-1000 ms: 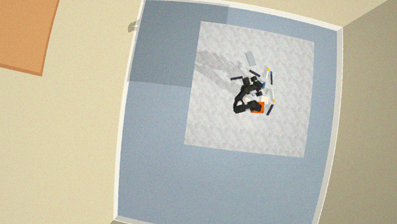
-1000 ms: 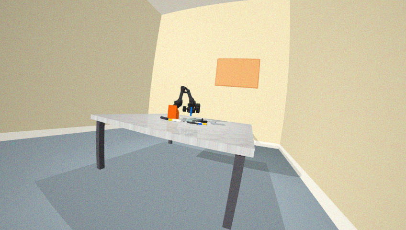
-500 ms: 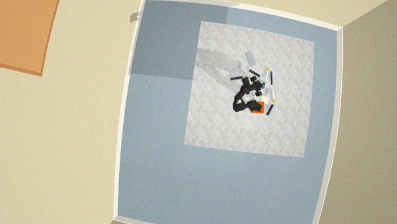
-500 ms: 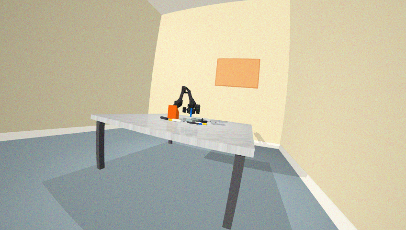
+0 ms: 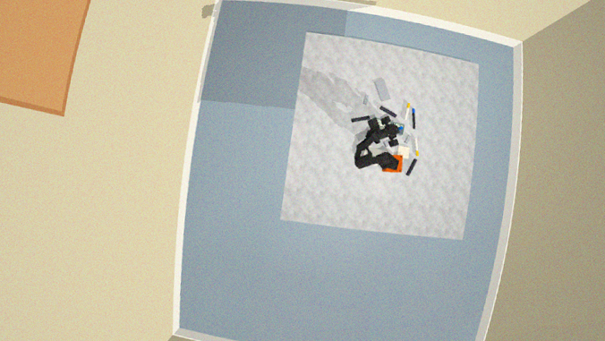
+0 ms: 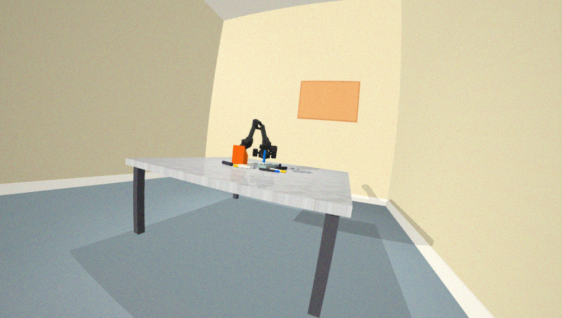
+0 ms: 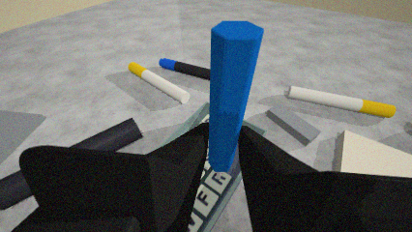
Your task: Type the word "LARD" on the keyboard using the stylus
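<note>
Right now my gripper tip is 3 cm past the grey block, 10 cm to the left of it and 7 cm above it. The rest, counted from my gripper tip: blue-capped marker 14 cm ahead, 11 cm to the right, 6 cm below; then cream block 12 cm behind, 9 cm to the right, 7 cm below; then blue stylus 2 cm below.
</note>
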